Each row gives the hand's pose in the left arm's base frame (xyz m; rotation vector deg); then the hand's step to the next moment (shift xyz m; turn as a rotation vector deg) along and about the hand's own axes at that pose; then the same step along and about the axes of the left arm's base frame.
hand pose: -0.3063 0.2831 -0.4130 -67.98 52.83 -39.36
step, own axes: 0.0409 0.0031 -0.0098 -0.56 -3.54 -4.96
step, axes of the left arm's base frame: 0.0108 -0.0384 -0.0136 -4.56 -2.74 3.03
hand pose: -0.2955 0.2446 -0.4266 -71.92 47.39 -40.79
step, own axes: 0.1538 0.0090 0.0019 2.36 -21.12 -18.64
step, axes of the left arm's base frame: 0.0832 -0.1260 -0.0305 -14.90 -15.40 18.44
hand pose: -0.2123 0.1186 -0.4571 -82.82 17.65 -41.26
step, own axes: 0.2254 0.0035 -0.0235 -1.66 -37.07 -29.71
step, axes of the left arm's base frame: 0.1573 -0.1570 0.0445 -28.73 -21.10 31.45
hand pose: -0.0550 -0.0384 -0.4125 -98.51 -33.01 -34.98
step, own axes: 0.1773 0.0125 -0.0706 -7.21 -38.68 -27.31
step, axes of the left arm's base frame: 0.1330 -0.0607 0.1233 -33.68 -18.75 28.43
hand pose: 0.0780 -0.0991 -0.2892 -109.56 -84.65 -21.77
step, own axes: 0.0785 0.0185 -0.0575 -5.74 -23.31 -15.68
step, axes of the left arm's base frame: 0.0517 0.0171 0.0827 -20.87 -11.81 15.73
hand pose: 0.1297 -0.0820 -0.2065 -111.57 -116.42 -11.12
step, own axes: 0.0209 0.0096 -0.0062 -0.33 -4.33 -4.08
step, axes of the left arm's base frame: 0.0099 0.0184 0.0113 -3.73 -1.86 4.25
